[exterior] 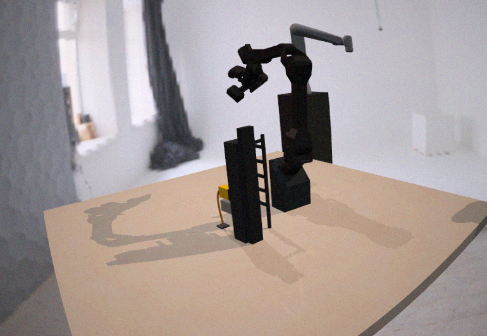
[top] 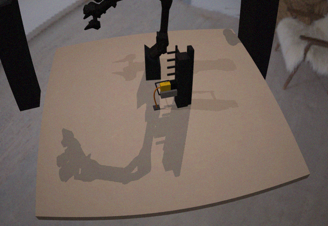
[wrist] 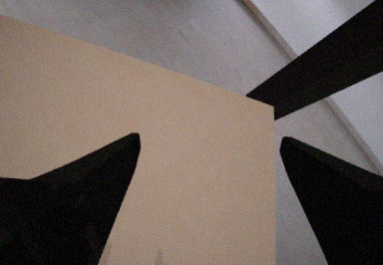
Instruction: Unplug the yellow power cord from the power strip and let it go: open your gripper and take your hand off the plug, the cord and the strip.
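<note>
The yellow plug is 370 mm ahead of my gripper tip, 360 mm to the left of it and 210 mm below it.
</note>
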